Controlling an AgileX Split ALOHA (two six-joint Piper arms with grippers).
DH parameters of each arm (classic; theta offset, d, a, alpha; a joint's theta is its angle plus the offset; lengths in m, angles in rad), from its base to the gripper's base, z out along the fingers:
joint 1: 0 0.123 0 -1.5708
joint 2: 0.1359 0 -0.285 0
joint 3: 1.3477 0 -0.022 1.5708
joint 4: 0 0.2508 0 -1.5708
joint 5: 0 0 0.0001 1.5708
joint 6: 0 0.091 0 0
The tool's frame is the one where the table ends.
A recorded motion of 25 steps. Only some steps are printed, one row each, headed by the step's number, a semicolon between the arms.
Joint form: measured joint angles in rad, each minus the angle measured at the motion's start. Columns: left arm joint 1, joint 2, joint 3, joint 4, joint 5, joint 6; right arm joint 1, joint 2, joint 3, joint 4, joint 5, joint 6.
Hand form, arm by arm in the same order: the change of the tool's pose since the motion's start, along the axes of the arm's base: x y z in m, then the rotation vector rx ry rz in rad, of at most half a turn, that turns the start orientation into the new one. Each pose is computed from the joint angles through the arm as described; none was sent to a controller.
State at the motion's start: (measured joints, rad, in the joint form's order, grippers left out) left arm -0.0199 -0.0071 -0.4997 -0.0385 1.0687 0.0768; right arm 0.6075 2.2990 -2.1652 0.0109 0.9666 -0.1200
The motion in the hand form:
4: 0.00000 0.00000 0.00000 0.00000 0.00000 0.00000; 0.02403 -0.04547 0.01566 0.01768 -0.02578 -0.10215
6: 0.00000 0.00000 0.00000 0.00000 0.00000 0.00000; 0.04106 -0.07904 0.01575 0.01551 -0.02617 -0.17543
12: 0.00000 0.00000 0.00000 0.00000 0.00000 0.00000; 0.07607 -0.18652 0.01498 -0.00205 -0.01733 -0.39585
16: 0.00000 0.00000 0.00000 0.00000 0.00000 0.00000; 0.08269 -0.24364 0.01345 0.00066 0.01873 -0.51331
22: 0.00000 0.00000 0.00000 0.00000 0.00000 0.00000; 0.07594 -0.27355 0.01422 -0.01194 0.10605 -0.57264
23: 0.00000 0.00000 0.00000 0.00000 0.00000 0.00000; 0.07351 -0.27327 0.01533 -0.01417 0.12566 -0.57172
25: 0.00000 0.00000 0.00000 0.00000 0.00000 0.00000; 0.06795 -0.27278 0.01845 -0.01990 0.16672 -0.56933
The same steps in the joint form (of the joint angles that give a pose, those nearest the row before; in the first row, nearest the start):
4: 0.0000 0.0000 0.0000 0.0000 0.0000 0.0000; -0.0997 -0.0304 0.0000 -0.0002 -0.0009 0.0029
6: 0.0000 0.0000 0.0000 0.0000 0.0000 0.0000; -0.1730 -0.0306 0.0000 -0.0012 0.0002 0.0029
12: 0.0000 0.0000 0.0000 0.0000 0.0000 0.0000; -0.3929 -0.0307 0.0000 -0.0109 0.0156 0.0040
16: 0.0000 0.0000 0.0000 0.0000 0.0000 0.0000; -0.5077 -0.0306 -0.0001 0.0033 0.0478 0.0072
22: 0.0000 0.0000 0.0000 0.0000 0.0000 0.0000; -0.5685 -0.0403 0.0000 0.0181 0.1431 0.0081
23: 0.0000 0.0000 0.0000 0.0000 0.0000 0.0000; -0.5685 -0.0443 -0.0001 0.0222 0.1662 0.0081
25: 0.0000 0.0000 0.0000 0.0000 0.0000 0.0000; -0.5685 -0.0543 0.0001 0.0300 0.2163 0.0081

